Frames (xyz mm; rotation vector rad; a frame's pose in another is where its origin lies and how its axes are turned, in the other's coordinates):
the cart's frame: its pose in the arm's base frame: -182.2 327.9 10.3 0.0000 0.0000 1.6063
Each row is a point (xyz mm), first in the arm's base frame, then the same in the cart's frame.
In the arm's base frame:
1: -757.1 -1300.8 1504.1
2: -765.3 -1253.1 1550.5
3: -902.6 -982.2 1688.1
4: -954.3 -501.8 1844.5
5: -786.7 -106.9 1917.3
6: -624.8 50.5 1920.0
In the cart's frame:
1: -1607.3 632.4 1493.8
2: -1559.3 638.9 1540.2
3: -1283.7 766.4 1677.8
4: -801.8 801.1 1834.2
5: -413.1 619.6 1907.0
6: -261.5 452.2 1909.7

